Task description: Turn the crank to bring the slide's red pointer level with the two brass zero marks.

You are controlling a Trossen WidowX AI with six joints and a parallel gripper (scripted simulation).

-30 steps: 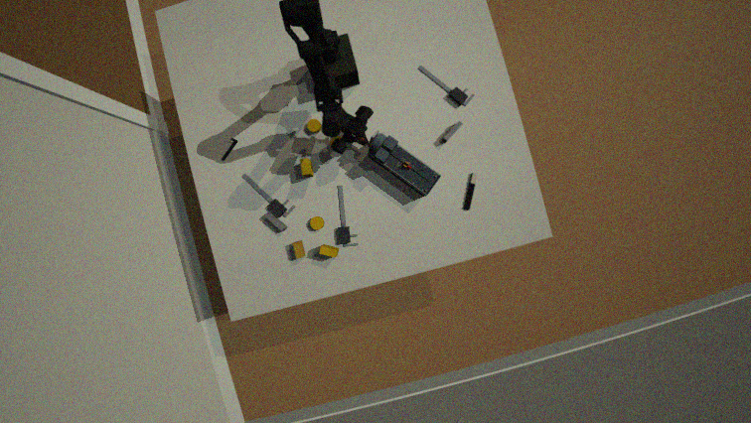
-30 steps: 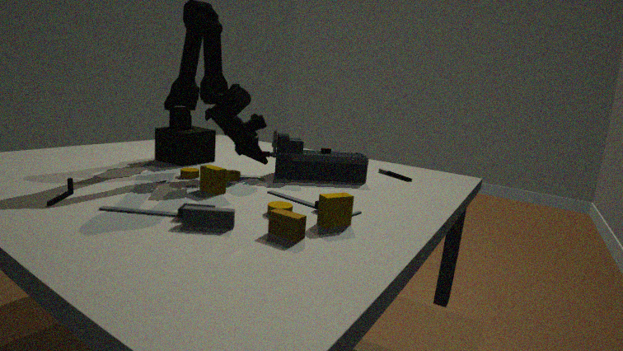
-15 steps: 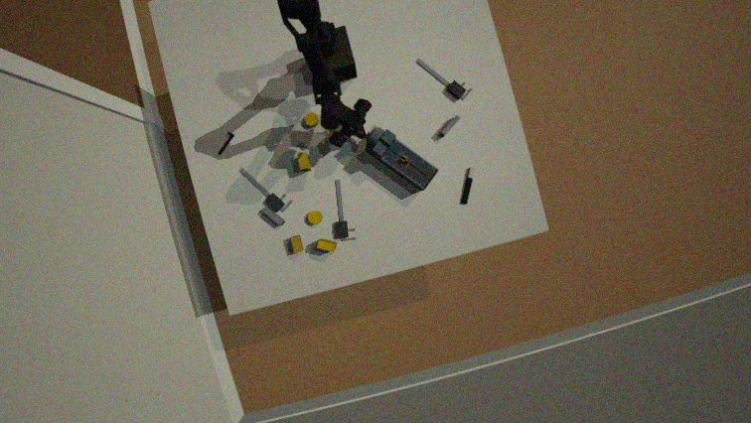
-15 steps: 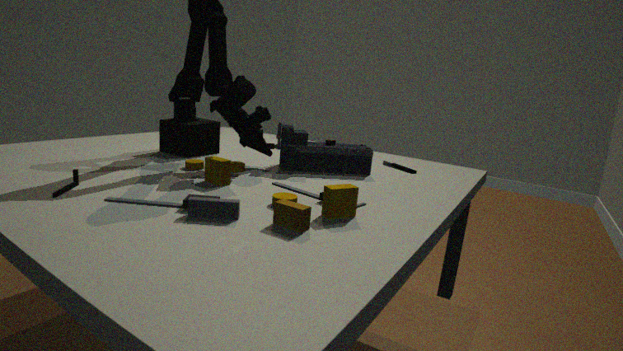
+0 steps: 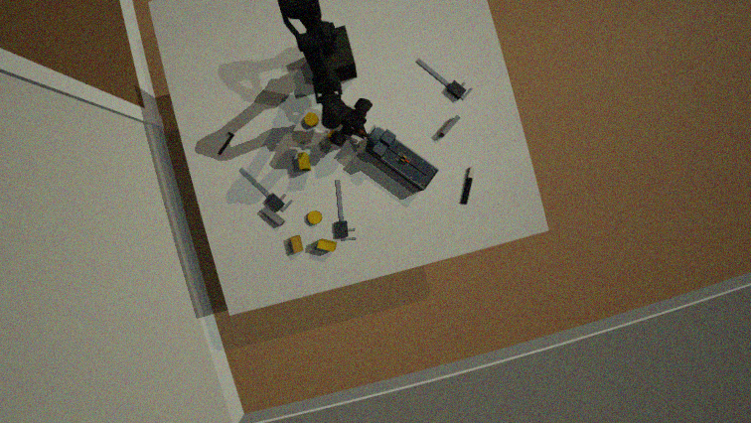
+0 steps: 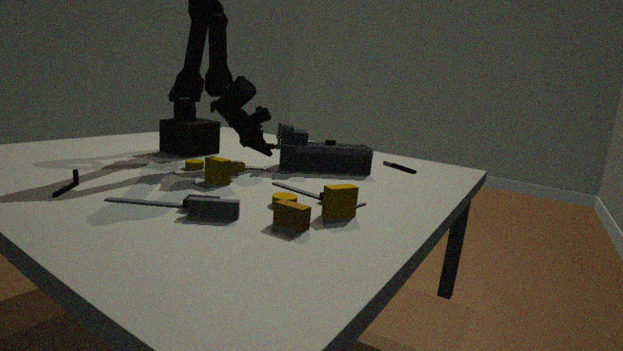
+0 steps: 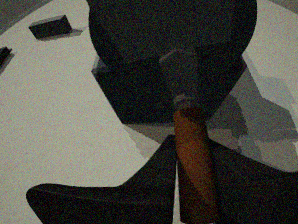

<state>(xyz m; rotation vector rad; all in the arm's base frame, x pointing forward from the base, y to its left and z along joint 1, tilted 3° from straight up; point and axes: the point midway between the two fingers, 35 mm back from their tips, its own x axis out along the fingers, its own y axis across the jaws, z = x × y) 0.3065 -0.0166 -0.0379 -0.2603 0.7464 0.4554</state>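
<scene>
Right now my gripper tip is 15 cm short of the slide, 10 cm to the right of it and 5 cm below it. Also, from my gripper tip: black l-shaped key (22 cm behind, 48 cm to the right, 2 cm below); then black bar (31 cm ahead, 29 cm to the left, 3 cm below); then brown crank handle (2 cm behind, 1 cm to the right, 3 cm above).
</scene>
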